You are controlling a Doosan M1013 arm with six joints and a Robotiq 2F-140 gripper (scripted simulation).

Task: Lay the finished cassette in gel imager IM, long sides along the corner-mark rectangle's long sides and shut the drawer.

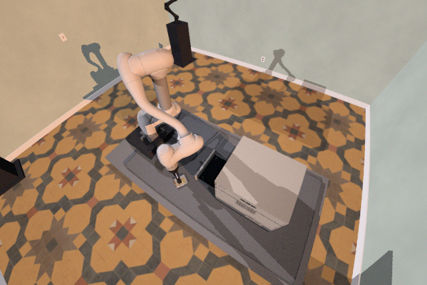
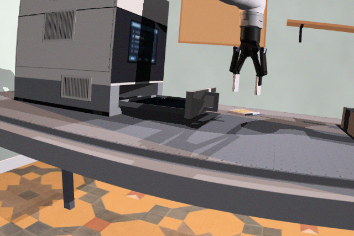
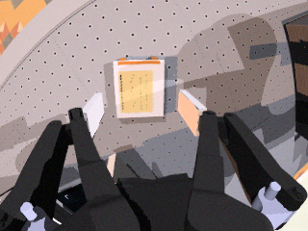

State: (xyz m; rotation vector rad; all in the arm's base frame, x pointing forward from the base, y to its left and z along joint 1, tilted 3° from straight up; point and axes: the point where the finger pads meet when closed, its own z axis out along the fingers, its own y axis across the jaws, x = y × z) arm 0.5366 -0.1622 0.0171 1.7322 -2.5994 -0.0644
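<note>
My hand is 9 cm above the cassette and 1 cm to the left of it.
</note>
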